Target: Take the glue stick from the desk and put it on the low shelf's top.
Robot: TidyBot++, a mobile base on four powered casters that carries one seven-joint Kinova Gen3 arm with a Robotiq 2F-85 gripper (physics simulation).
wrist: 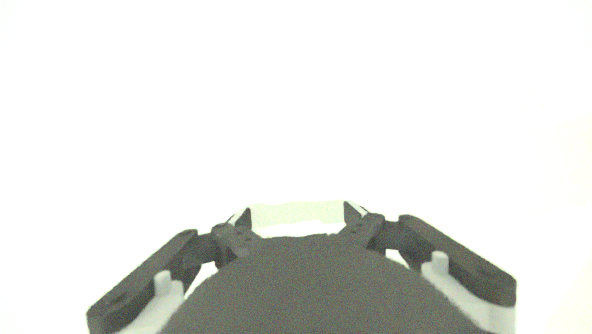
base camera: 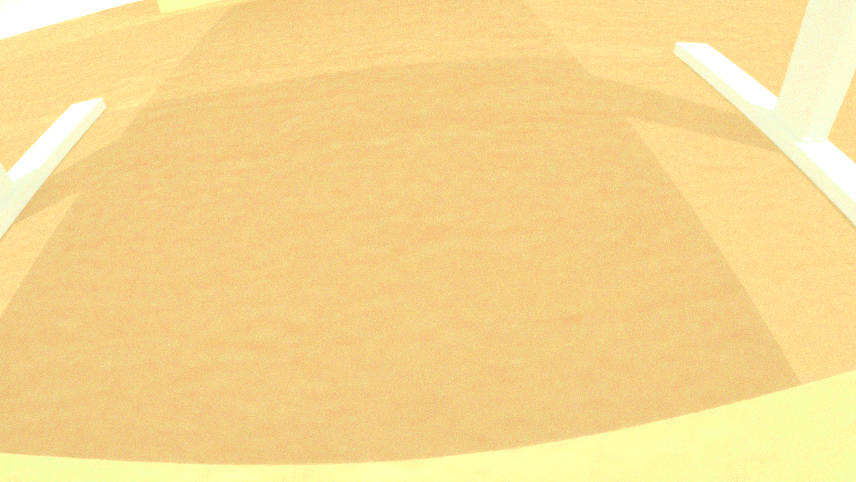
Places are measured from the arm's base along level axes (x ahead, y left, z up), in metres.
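Pixels of known places: gripper, fingertip midpoint: (wrist: 297, 214).
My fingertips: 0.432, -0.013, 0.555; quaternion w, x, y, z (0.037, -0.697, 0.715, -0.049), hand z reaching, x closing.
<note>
Behind a point stands the place of what it marks, as x, y, z.
My gripper (wrist: 297, 214) @(0.432, -0.013, 0.555) is open in the wrist view, its two dark fingertips wide apart. A pale grey-green band lies across the gap between them; the picture is too washed out to tell whether it is a shadow or a thing. A bright white surface, which looks like the desk top (wrist: 300, 100) @(0.539, -0.025, 0.554), fills most of the wrist view. No glue stick can be made out in either view. The low shelf cannot be made out either.
In the base camera view, a white leg (base camera: 815, 71) @(0.654, -0.538, -0.268) stands on a long foot at the right. Another white foot (base camera: 53, 140) is at the left. A shadow lies across the wooden floor (base camera: 419, 239) @(0.496, 0.019, -0.396). A pale yellow block (base camera: 194, 4) @(1.722, 0.757, -0.389) shows at the top left.
</note>
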